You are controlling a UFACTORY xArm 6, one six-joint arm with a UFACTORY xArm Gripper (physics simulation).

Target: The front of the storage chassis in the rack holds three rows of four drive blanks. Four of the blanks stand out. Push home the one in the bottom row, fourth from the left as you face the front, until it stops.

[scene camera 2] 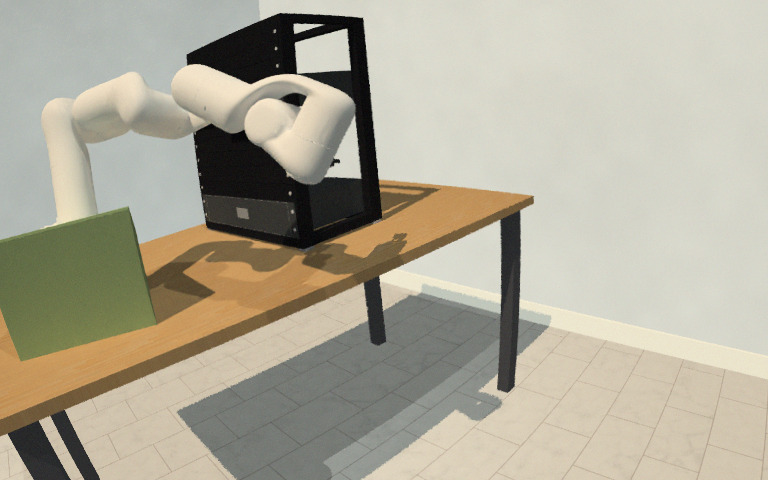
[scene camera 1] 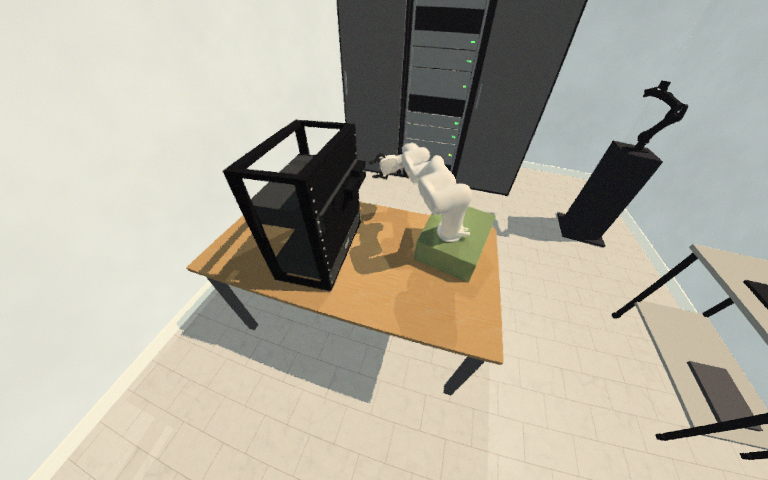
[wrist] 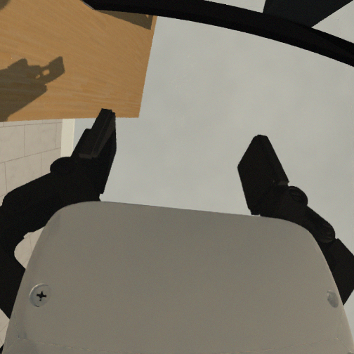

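Where they show: gripper, fingertip midpoint: (scene camera 1: 370,170); arm's base at its link origin: (scene camera 2: 81,235) (scene camera 1: 450,231).
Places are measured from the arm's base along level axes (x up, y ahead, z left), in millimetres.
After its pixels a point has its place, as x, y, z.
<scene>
The black rack (scene camera 1: 316,237) @(180, 443, 438) (scene camera 2: 369,141) @(55, 787, -14) stands on the table. A dark chassis body (scene camera 1: 277,200) @(260, 632, 390) shows through its open side in scene camera 1. Dark parts jut from the rack's front near the gripper. The drive blanks are too dark and small to tell apart there, and the arm covers much of the front in scene camera 2. My gripper (scene camera 1: 373,168) @(99, 526, -233) (wrist: 183,140) is open and empty, off the rack's front face toward its far end in scene camera 1. In scene camera 2 it is mostly hidden behind the white wrist. No drive blank shows between the fingers in the wrist view.
The wooden table (scene camera 1: 368,305) @(-172, 250, 434) (scene camera 2: 470,200) @(-172, 1125, -67) (wrist: 115,60) carries the green base block (scene camera 1: 447,260) @(-83, -26, 117) (scene camera 2: 73,283) @(-52, -41, -166) under the arm. A black bar (wrist: 225,20) crosses the top of the wrist view. A tall server cabinet (scene camera 1: 373,67) and a black pedestal (scene camera 1: 611,192) stand beyond the table.
</scene>
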